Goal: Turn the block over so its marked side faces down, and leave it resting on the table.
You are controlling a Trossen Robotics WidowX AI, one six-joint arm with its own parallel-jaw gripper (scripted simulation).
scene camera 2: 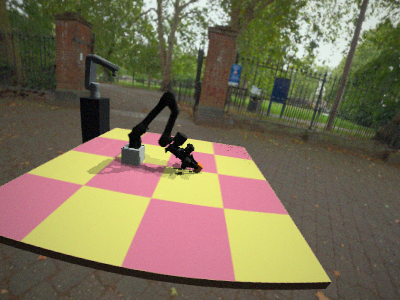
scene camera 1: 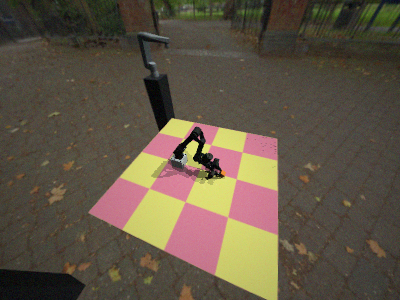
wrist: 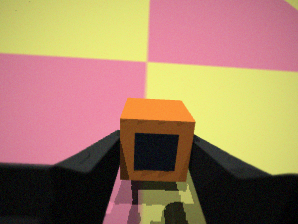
Scene:
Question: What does my gripper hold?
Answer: An orange block.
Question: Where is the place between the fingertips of my gripper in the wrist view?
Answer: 154,138

